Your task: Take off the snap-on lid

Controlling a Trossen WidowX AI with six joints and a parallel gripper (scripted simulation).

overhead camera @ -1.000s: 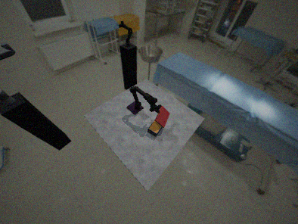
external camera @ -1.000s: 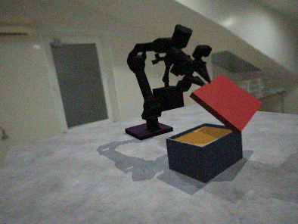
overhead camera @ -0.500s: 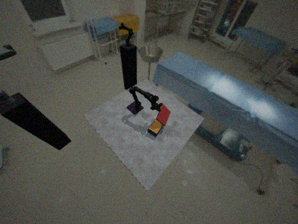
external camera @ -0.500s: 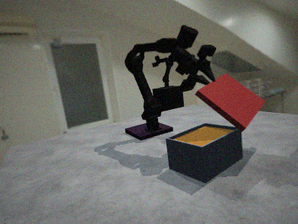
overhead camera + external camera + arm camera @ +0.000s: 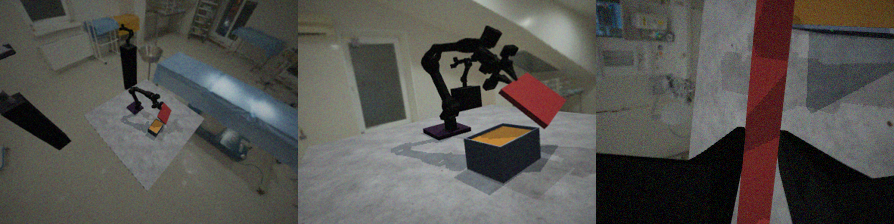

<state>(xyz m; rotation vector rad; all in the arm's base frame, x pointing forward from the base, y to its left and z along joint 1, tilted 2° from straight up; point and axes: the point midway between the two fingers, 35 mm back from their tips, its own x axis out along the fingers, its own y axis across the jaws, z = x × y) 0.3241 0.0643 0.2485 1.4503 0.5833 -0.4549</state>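
My gripper tip is 6 cm short of the red lid, 5 cm above it and 2 cm to the right of it. Also, from my gripper tip: storage box (19 cm below, 16 cm to the right, 6 cm ahead).
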